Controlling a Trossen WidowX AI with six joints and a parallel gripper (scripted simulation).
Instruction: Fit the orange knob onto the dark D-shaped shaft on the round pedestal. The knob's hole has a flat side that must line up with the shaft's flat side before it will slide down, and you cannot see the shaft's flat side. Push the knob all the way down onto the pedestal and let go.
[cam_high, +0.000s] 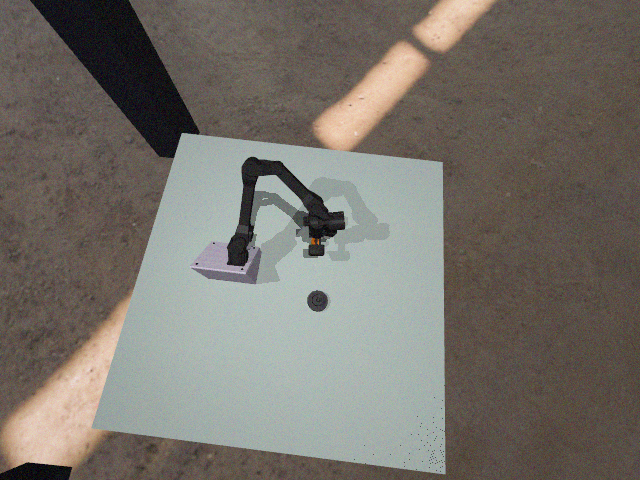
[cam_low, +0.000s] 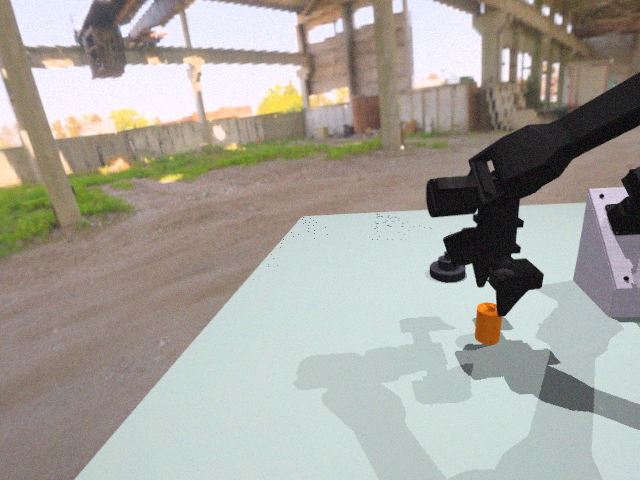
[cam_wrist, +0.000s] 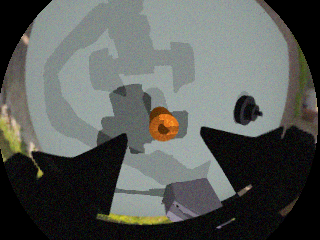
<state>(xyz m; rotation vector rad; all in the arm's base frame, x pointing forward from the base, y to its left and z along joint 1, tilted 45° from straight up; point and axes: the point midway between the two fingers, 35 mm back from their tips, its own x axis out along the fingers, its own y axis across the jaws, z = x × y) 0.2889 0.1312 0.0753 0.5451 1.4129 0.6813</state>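
The orange knob is 5 cm below my gripper tip. Round my gripper tip: dark round pedestal: 3 cm ahead, 25 cm to the right, 5 cm below.
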